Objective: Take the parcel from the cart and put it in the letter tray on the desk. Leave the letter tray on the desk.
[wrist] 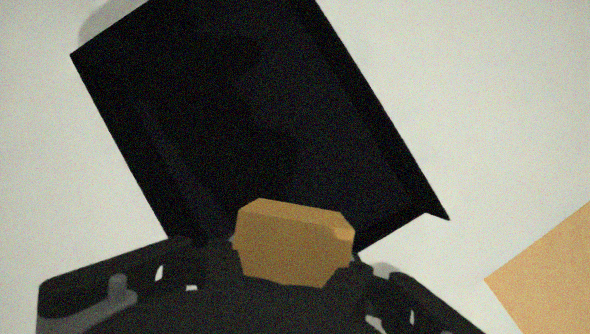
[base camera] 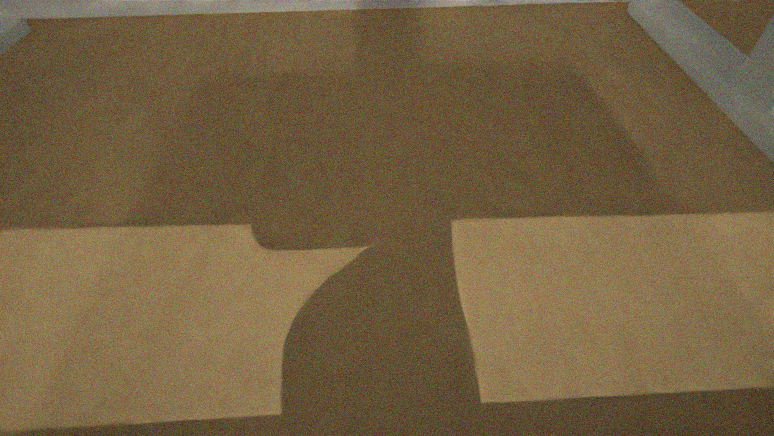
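My gripper is shut on the parcel, a small brown box, at the bottom middle of the wrist view. The letter tray is black and lies on the white desk top, tilted across the middle of the wrist view. The parcel overlaps the tray's near end in this view; its height above the tray is hard to tell. Part of the tray's near end is hidden behind the parcel and fingers. The cart cannot be made out in either view.
Orange-brown floor shows past the desk's edge at the lower right of the wrist view. In the base camera view, pale grey frame bars stand at the upper right, and broad shadows fall on the wood-coloured floor.
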